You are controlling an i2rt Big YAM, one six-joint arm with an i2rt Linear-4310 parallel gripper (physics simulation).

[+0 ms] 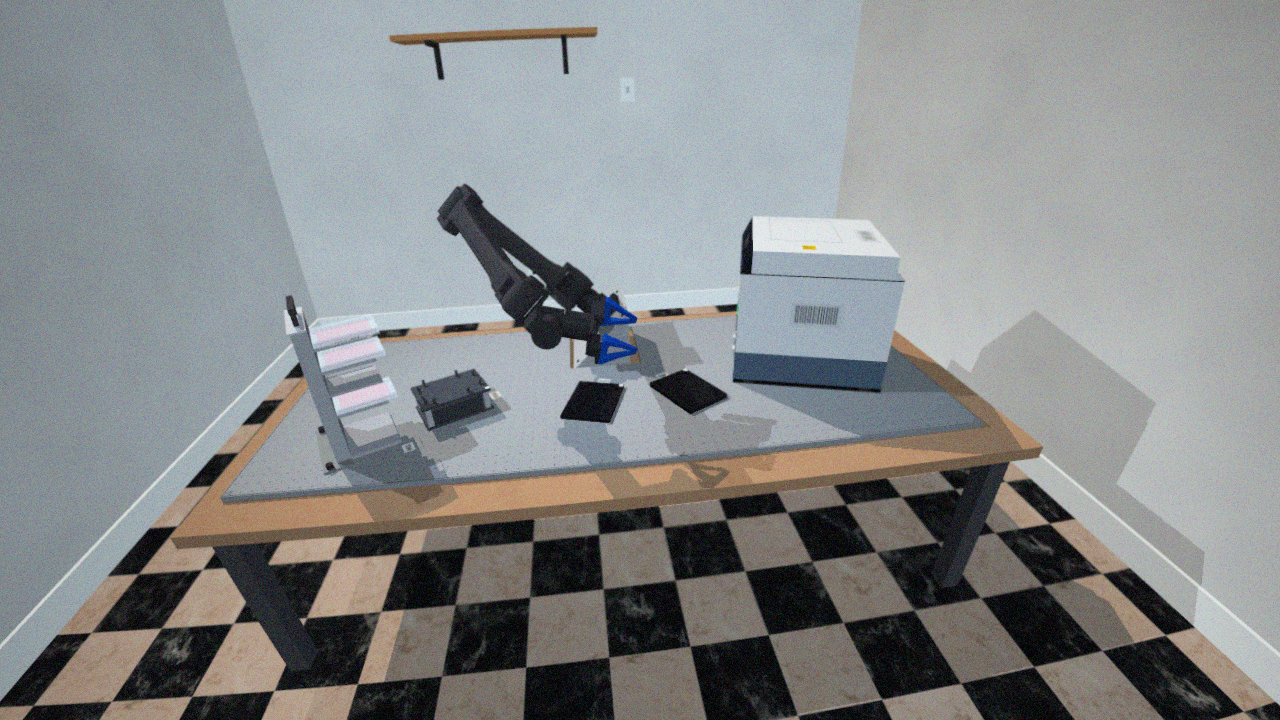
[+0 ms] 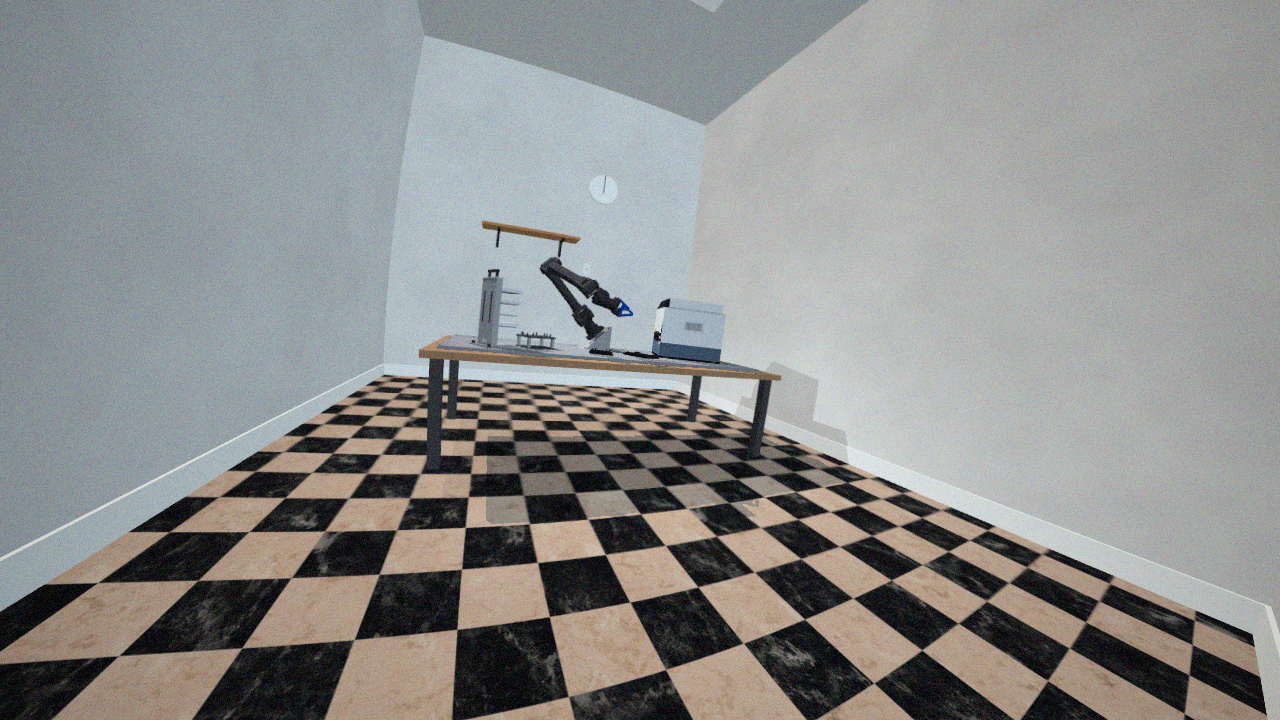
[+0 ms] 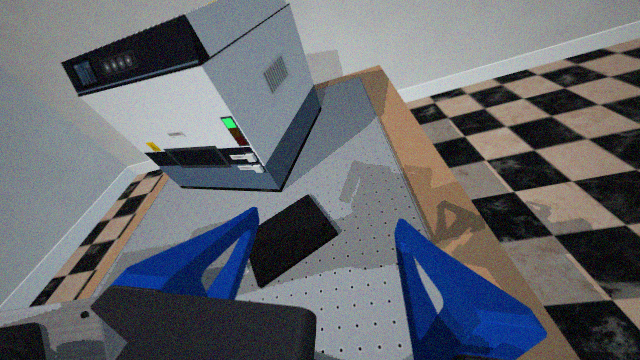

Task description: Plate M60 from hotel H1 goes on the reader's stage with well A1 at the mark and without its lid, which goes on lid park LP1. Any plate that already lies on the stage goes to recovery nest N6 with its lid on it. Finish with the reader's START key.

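Frame: origin at the arm's base, x right, y ahead, z up, level; metres.
Seen in the pictures: gripper, between the fingertips: [image 1: 636, 335] [image 2: 631, 312] [image 3: 326, 219]; arm's base, origin of its link: [image 2: 595, 333].
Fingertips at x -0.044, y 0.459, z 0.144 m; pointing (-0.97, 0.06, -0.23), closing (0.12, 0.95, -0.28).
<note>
Offsets run from my fingertips to a thing's top centre. "spot": to the spot under its first point. Level surfaces: height alone.
My gripper [image 1: 635, 333] [image 2: 630, 311] [image 3: 326, 219] is open and empty, above the table and pointing toward the reader {dx -0.495, dy -0.272, dz +0.119 m} [image 1: 816, 313] [image 2: 689, 340] [image 3: 145, 107]. The reader's front shows a dark slot cover {dx -0.322, dy -0.328, dz -0.093 m} [image 3: 197, 156], a lit green light {spot: dx -0.271, dy -0.179, dz -0.036 m} [image 3: 228, 123] and two small white parts; which is the START key is unclear. The stage and any plate on it are hidden. The hotel [image 1: 324, 389] [image 2: 488, 311] at the left holds pink-white plates on several shelves, including a top plate {dx +0.612, dy -0.064, dz +0.039 m} [image 1: 344, 332]; M60 and H1 cannot be read. LP1 and N6 cannot be identified by label.
Two flat black pads, a left pad {spot: dx +0.100, dy -0.111, dz -0.225 m} [image 1: 593, 401] and a right pad {spot: dx -0.138, dy -0.116, dz -0.222 m} [image 1: 688, 391] [image 3: 295, 240], lie on the grey perforated board {dz -0.234 m} [image 1: 528, 447] [image 3: 350, 320]. A dark raised rack [image 1: 454, 398] [image 2: 535, 340] stands beside the hotel. A wooden wall shelf [image 1: 492, 35] [image 2: 530, 231] hangs behind.
</note>
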